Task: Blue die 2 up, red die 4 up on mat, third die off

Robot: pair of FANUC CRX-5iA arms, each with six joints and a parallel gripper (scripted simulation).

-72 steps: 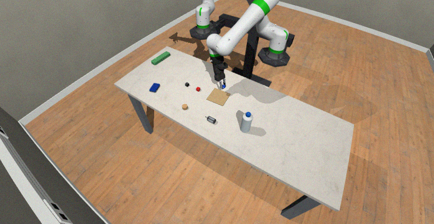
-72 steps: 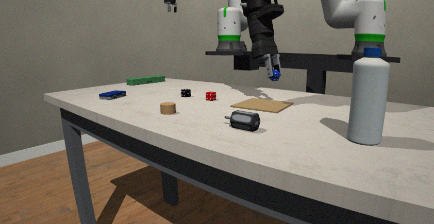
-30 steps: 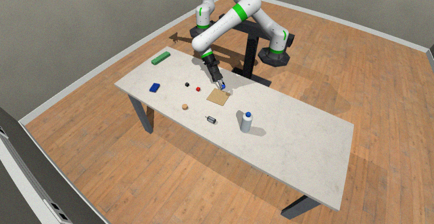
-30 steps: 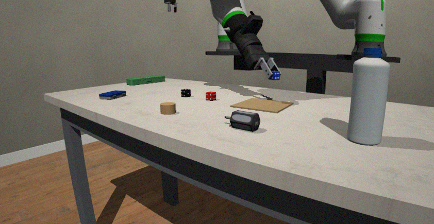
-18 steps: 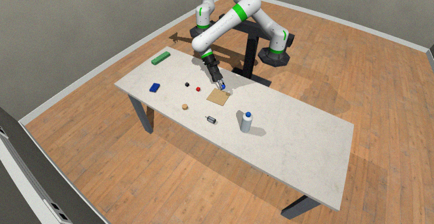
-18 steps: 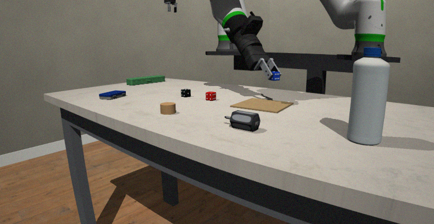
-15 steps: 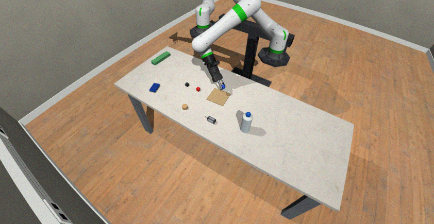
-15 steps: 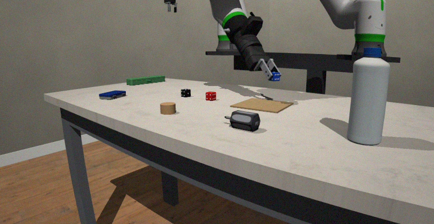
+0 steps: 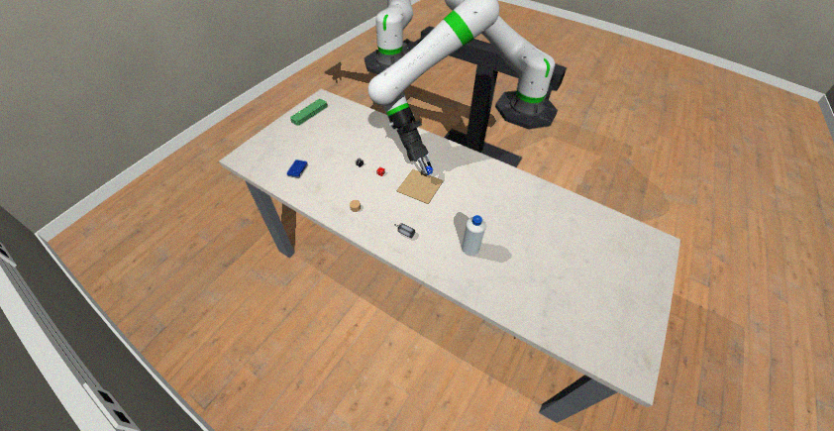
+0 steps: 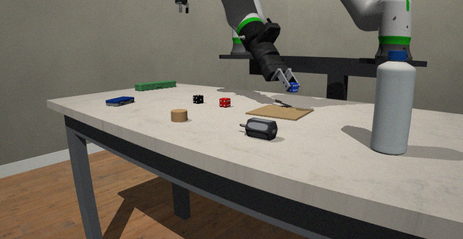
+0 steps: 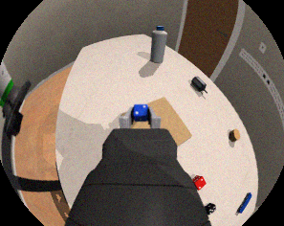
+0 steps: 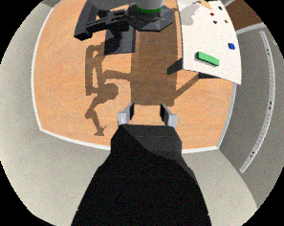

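Observation:
Right now the tan mat is 40 mm ahead of my left hand, 10 mm to the right of it and 70 mm below it. The rest, counted from my left hand: dark screwdriver-like tool: 260 mm ahead, 60 mm to the left, 60 mm below; red die: 70 mm ahead, 180 mm to the right, 60 mm below; blue die: 10 mm to the left, 10 mm below.

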